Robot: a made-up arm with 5 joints.
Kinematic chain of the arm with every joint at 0, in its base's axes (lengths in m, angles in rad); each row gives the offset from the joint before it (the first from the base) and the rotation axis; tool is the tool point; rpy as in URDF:
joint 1: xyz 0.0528 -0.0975 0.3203 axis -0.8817 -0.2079 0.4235
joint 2: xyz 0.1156 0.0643 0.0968 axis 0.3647 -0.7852 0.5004
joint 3: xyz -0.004 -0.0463 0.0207 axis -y
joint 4: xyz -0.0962 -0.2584 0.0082 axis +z
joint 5: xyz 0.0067 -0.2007 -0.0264 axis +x
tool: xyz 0.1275 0.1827 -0.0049 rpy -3.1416 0 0
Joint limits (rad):
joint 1: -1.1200..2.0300
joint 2: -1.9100..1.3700
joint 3: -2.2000..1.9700
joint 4: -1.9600..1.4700
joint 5: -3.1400..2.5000
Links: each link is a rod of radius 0.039 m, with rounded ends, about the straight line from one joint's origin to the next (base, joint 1, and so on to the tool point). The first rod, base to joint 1, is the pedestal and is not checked.
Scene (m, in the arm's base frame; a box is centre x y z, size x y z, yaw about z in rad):
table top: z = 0
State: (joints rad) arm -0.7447 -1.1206 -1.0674 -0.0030 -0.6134
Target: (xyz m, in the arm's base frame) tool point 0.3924 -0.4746 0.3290
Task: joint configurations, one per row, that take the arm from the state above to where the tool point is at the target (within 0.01 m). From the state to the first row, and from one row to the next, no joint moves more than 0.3 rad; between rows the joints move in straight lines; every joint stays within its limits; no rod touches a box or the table.
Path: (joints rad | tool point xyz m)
1: -0.5300 -0.8262 -0.8871 0.0173 -0.8210 | -0.1190 -0.3811 0.4295
2: -0.3154 -0.5319 -0.7069 0.0376 -1.0286 | -0.0947 -0.4143 0.3406
3: -0.1007 -0.2375 -0.5266 0.0579 -1.2363 | 0.0119 -0.4713 0.2728
4: 0.1140 0.0569 -0.3464 0.0782 -1.4439 | 0.1888 -0.5073 0.2658
5: 0.3286 0.3512 -0.1661 0.0985 -1.6515 | 0.3924 -0.4746 0.3290

